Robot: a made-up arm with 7 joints.
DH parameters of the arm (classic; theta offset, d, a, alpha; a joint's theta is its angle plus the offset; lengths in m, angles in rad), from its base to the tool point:
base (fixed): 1.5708 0.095 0 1.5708
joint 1: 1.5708 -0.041 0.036 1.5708
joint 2: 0 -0.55 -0.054 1.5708
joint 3: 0 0.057 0.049 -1.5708
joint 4: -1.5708 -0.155 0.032 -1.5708
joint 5: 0 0.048 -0.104 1.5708
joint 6: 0 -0.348 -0.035 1.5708
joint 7: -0.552 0 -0.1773 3.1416
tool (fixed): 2.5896 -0.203 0 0
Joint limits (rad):
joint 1: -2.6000..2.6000
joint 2: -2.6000..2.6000
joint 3: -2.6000..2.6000
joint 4: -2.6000..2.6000
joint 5: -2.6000..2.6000
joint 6: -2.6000..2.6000
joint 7: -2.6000..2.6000
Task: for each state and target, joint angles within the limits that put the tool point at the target. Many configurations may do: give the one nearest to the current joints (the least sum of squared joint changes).
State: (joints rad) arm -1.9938 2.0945 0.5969 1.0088 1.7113 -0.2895 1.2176
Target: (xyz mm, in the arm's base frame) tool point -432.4 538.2 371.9
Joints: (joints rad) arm -2.1924 2.1715 0.5910 1.0909 1.7262 -0.2604 1.2381
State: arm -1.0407 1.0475 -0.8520 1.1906 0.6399 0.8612 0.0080
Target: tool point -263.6 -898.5 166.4
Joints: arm -0.5037 0.3317 -0.3991 0.7507 0.4447 0.8154 0.4334
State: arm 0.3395 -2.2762 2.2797 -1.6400 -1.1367 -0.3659 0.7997
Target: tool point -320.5 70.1 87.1
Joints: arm 0.4862 -1.9588 2.6000 -1.7560 -0.7413 -0.3016 0.8995
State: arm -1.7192 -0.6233 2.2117 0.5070 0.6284 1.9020 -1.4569
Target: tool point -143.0 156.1 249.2
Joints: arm -1.8067 -0.7027 2.2013 0.3927 0.4478 1.8220 -1.4692
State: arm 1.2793 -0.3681 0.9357 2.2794 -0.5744 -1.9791 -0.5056
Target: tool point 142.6 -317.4 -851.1
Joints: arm 1.4406 -0.0910 0.6409 2.2148 -0.7087 -2.0840 -0.1711
